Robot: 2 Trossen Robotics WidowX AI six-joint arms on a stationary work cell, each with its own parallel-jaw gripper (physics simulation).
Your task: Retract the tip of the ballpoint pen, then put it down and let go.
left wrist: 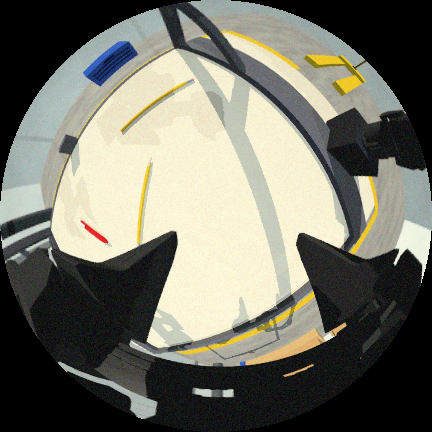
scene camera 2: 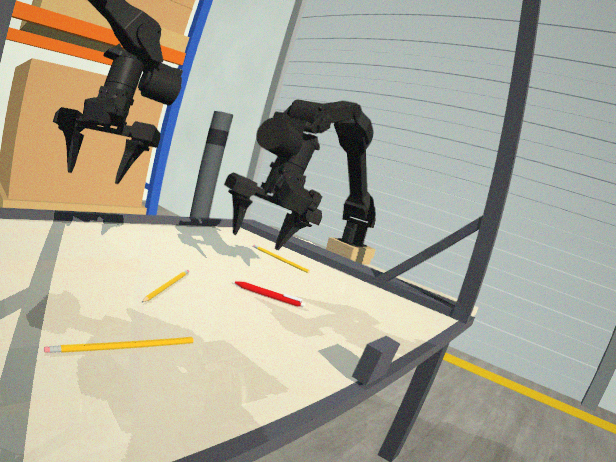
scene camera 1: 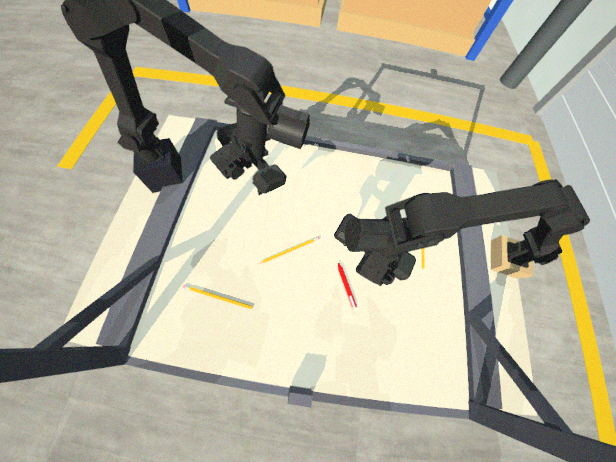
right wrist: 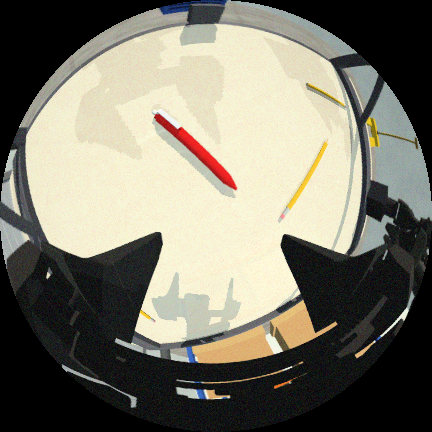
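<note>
The red ballpoint pen lies flat on the pale table. Its white clip and button end lies at the upper left in the right wrist view, and its pointed end faces the lower right. Whether the writing tip is out is too small to tell. My right gripper is open and empty, above the table and apart from the pen, on the pointed-end side. My left gripper is open and empty, high above the table and farther from the pen.
One yellow pencil lies near the pen. A second pencil lies farther left in scene camera 1. A third lies beside the right arm. A dark frame borders the table.
</note>
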